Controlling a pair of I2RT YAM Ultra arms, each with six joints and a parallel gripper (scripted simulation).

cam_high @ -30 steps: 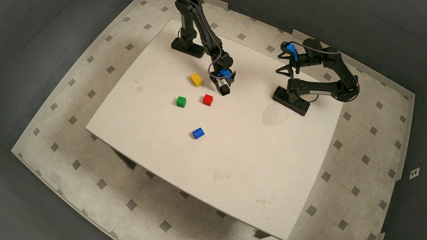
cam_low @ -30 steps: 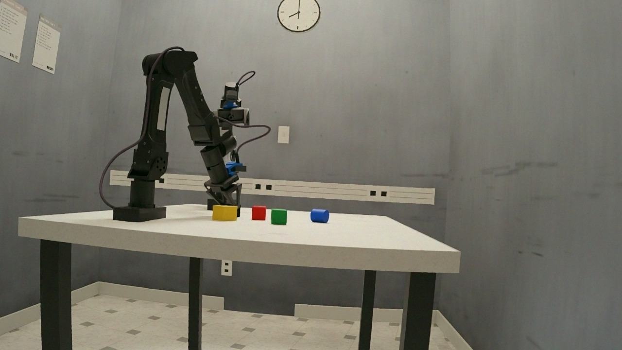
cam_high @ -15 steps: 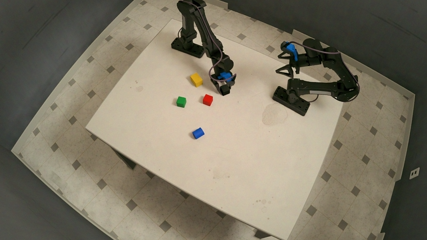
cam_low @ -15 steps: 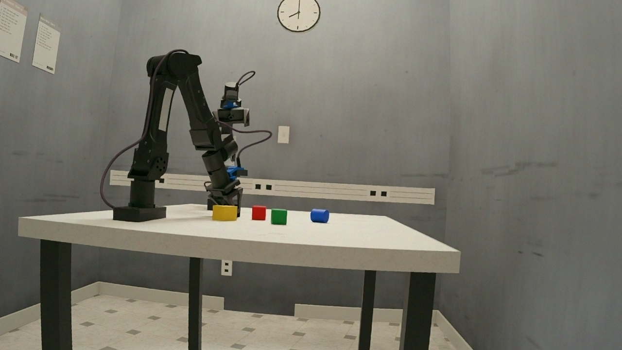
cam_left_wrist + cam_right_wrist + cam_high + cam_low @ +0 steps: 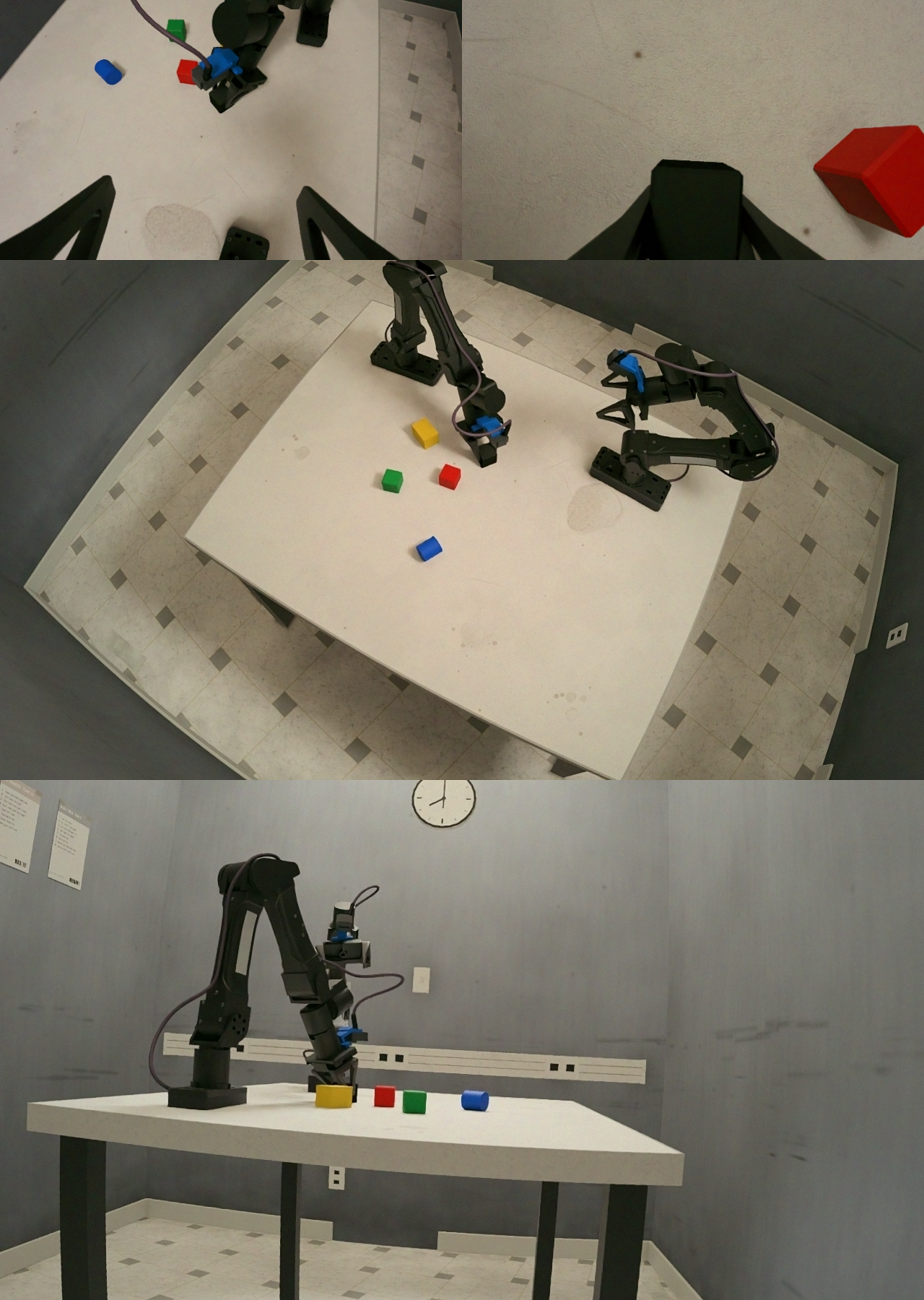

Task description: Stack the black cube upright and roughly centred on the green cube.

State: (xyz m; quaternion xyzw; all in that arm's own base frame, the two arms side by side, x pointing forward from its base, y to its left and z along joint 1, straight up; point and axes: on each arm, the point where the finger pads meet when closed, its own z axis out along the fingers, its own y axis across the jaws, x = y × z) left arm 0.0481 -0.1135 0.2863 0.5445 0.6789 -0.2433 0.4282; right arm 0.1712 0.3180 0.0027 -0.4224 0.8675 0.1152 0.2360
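The green cube is 180 mm ahead of my right hand and 150 mm to the right of it. Round my right hand: black cube right at my right hand; then red cube 100 mm ahead, 40 mm to the right; then yellow cube 30 mm ahead, 160 mm to the right.
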